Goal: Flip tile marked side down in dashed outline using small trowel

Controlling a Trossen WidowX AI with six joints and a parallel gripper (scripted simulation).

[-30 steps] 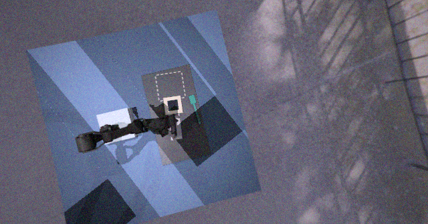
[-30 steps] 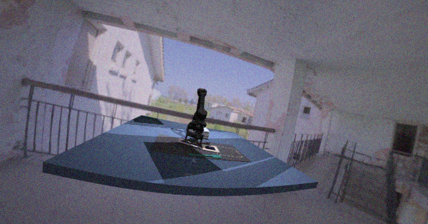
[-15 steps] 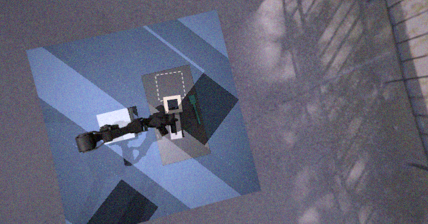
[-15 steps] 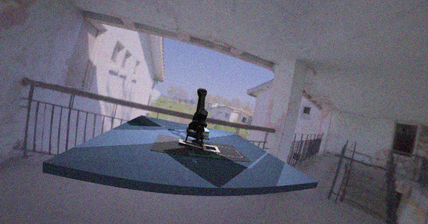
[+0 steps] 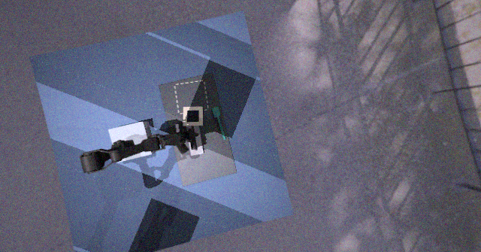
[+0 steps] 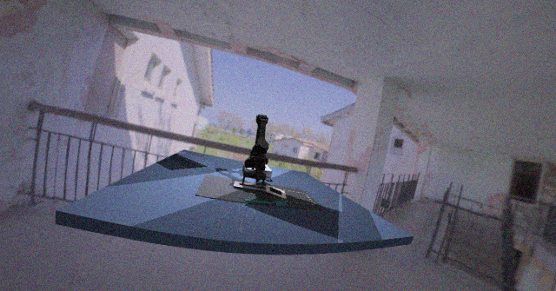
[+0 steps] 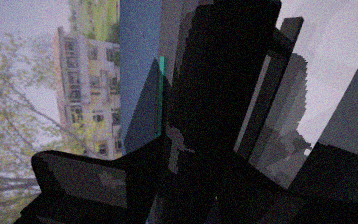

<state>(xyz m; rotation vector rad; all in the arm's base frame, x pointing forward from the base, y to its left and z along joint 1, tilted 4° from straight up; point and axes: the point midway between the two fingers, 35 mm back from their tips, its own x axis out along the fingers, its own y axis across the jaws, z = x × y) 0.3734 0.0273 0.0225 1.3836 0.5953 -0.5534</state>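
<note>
Right now my gripper tip is 80 mm above the grey mat and 30 mm to the right of it. Also, from my gripper tip: tile (110 mm to the left, 50 mm below, 20 mm behind); then teal trowel (130 mm ahead, 80 mm to the left, 60 mm below).
</note>
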